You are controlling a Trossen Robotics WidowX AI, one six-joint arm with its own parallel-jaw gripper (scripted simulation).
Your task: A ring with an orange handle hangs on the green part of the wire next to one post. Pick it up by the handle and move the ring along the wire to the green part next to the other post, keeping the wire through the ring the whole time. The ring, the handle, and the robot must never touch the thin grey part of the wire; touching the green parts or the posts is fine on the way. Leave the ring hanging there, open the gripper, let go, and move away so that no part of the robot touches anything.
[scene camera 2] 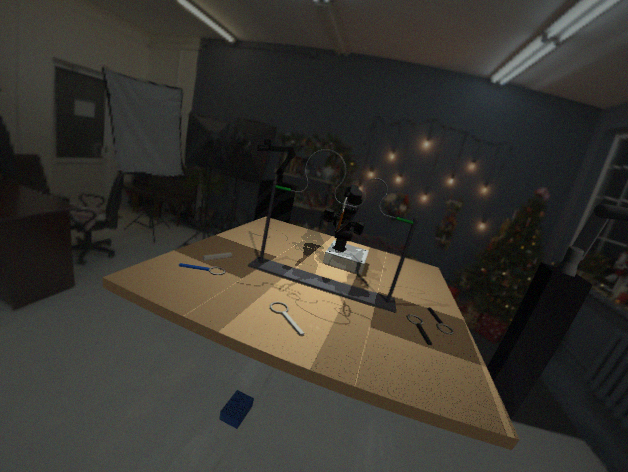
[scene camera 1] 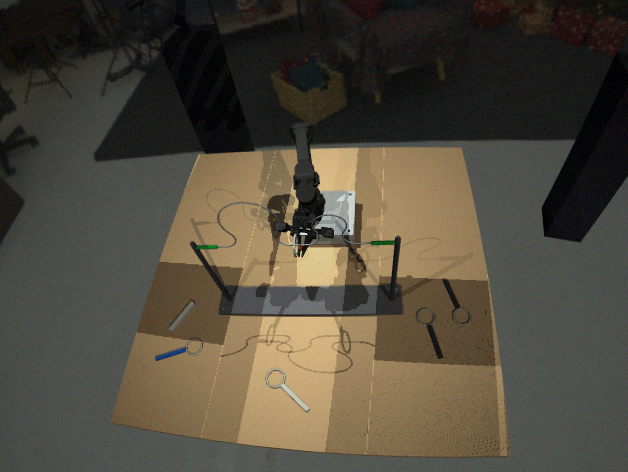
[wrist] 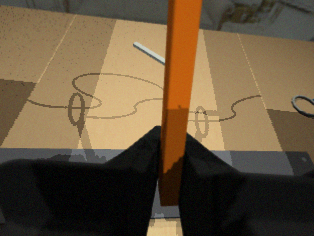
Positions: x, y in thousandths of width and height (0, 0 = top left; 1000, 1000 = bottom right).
Observation:
In view: my gripper (scene camera 1: 479, 546).
My gripper shows as well in the wrist view (wrist: 533, 566).

